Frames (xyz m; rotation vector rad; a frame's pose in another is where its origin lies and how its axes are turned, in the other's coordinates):
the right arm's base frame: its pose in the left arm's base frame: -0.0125 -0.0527 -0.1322 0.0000 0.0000 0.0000
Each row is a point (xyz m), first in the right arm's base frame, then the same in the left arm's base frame.
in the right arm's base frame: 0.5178 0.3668 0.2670
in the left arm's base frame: 0.5053 0.3141 0.1348
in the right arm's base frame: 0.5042 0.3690 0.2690
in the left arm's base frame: 0.4917 0.3163 0.1368
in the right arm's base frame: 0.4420 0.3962 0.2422
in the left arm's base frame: 0.4295 0.3435 0.1100
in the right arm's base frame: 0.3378 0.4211 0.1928
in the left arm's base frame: 0.3253 0.3684 0.0606
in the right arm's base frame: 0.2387 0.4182 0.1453
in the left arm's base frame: 0.2262 0.3655 0.0131
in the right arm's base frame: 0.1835 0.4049 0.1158
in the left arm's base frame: 0.1710 0.3522 -0.0164
